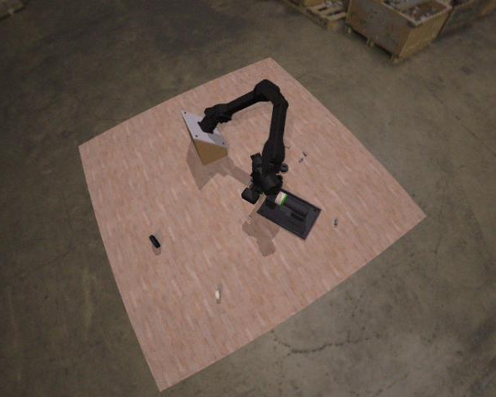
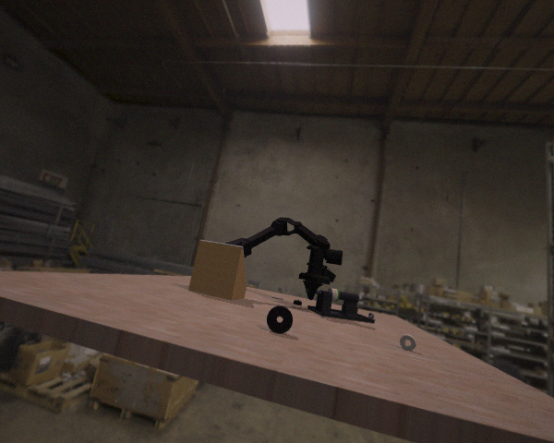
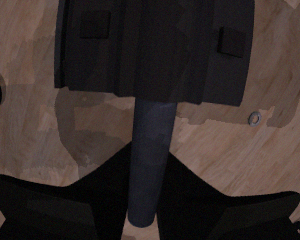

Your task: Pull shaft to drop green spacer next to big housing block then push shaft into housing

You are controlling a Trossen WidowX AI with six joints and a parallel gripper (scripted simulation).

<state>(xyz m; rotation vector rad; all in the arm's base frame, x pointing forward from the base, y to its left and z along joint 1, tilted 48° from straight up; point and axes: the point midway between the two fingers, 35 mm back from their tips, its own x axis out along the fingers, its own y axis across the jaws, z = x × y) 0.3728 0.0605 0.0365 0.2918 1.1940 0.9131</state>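
Now: gripper tip 40 mm short of the grey-blue shaft, 20 mm to the right of it and 30 mm below it. From my gripper tip the other things lie so: green spacer: 100 mm ahead, 50 mm to the left, 30 mm above; white ring: 280 mm ahead, 350 mm to the right, 30 mm below; white spacer: 90 mm ahead, 50 mm to the left, 30 mm above.
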